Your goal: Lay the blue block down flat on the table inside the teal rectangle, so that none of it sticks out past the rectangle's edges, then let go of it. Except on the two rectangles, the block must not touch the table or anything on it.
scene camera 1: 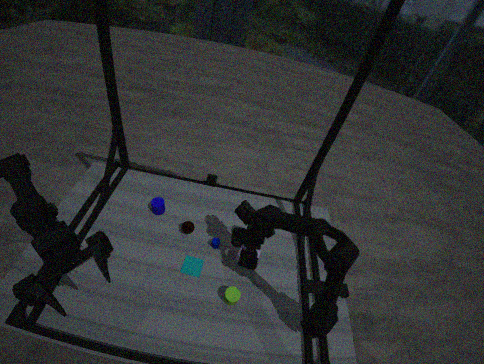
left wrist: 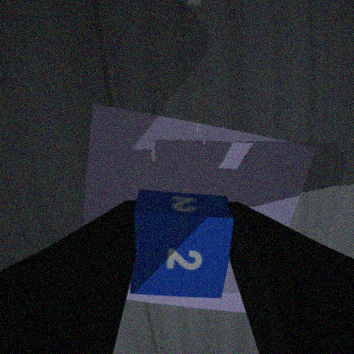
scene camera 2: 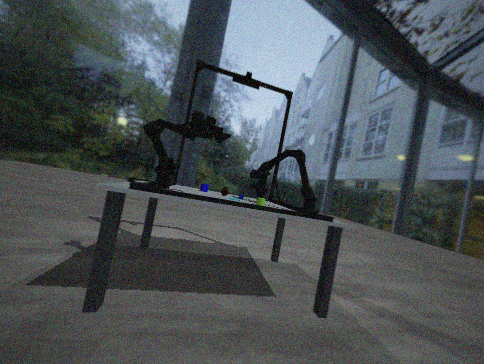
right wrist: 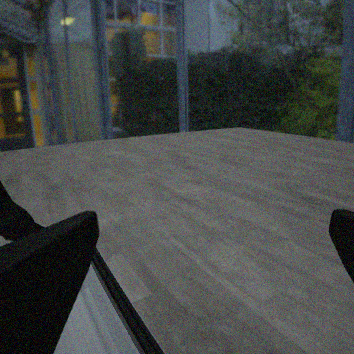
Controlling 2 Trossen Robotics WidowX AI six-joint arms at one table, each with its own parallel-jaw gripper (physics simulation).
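Places are measured from the left arm's base along level axes (x right, y back, z down), in centimetres.
Pixels of known places: left gripper, between the fingertips: (scene camera 1: 246, 254) (left wrist: 181, 212); right gripper, between the fingertips: (scene camera 1: 87, 298) (scene camera 2: 227, 132) (right wrist: 214, 222); left arm's base, origin of its link: (scene camera 1: 313, 327) (scene camera 2: 308, 211); right arm's base, origin of its link: (scene camera 2: 161, 184).
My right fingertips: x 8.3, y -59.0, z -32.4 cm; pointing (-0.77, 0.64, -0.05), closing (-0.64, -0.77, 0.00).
Observation:
Ahead of a thing's pixels: the offset from my right fingertips to its top centre. "pt": to the spot under its first point.
The blue block {dy +43.2, dx +22.1, dz +32.4 cm} (left wrist: 182, 246), marked with a 2, sits on a lavender rectangle {pt dy +39.7, dx +21.2, dz +34.2 cm} (left wrist: 116, 158). My left gripper (left wrist: 181, 212) (scene camera 1: 248, 258) (scene camera 2: 256, 188) is low over it, and its two black fingers press on the block's left and right sides. In scene camera 1 the gripper hides the block. The teal rectangle {pt dy +21.4, dx +19.9, dz +34.2 cm} (scene camera 1: 192, 266) (scene camera 2: 233, 198) lies on the table to the left of that gripper, with nothing on it. My right gripper (right wrist: 214, 222) (scene camera 2: 224, 137) (scene camera 1: 87, 294) is open and empty, held high at the table's left end.
A blue cylinder {dy +8.7, dx +46.2, dz +28.9 cm} (scene camera 1: 157, 205) (scene camera 2: 204, 187), a dark ball {dy +20.6, dx +35.3, dz +29.3 cm} (scene camera 1: 187, 227) (scene camera 2: 225, 191) and a small blue piece {dy +30.9, dx +28.0, dz +31.2 cm} (scene camera 1: 215, 243) (scene camera 2: 240, 196) stand behind the teal rectangle. A green cylinder {dy +33.4, dx +7.0, dz +29.9 cm} (scene camera 1: 232, 295) (scene camera 2: 261, 201) stands in front of it. Black frame posts (scene camera 1: 309, 202) rise at the table's edges.

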